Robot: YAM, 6 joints.
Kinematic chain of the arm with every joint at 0, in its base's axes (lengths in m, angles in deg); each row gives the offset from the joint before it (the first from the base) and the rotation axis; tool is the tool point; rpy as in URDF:
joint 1: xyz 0 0 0.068 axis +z
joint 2: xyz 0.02 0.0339 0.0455 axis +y
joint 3: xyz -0.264 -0.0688 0 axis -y
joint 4: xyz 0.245 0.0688 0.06 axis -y
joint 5: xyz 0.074 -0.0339 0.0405 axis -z
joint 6: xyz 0.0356 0 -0.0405 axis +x
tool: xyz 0 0 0 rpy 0 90 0
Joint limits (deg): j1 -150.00..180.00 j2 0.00..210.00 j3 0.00..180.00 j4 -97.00..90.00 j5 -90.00..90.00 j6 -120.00..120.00
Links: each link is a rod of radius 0.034 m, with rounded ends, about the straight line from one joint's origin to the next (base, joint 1, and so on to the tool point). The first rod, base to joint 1, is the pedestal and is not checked.
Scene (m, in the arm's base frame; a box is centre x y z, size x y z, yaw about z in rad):
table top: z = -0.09
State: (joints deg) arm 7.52 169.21 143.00 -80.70 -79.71 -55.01
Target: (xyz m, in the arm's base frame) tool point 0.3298 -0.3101 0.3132
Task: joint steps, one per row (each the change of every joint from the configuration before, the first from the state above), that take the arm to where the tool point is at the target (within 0.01 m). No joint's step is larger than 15 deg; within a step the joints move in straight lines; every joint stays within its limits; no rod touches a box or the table.
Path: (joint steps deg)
1: -13.80 -8.16 0.70 -3.32 0.10 0.00
2: -13.79 -8.16 0.70 -3.32 0.10 0.00
3: -13.80 -8.15 0.70 -3.32 0.09 0.00
4: -13.80 -8.16 0.70 -3.31 0.10 0.00

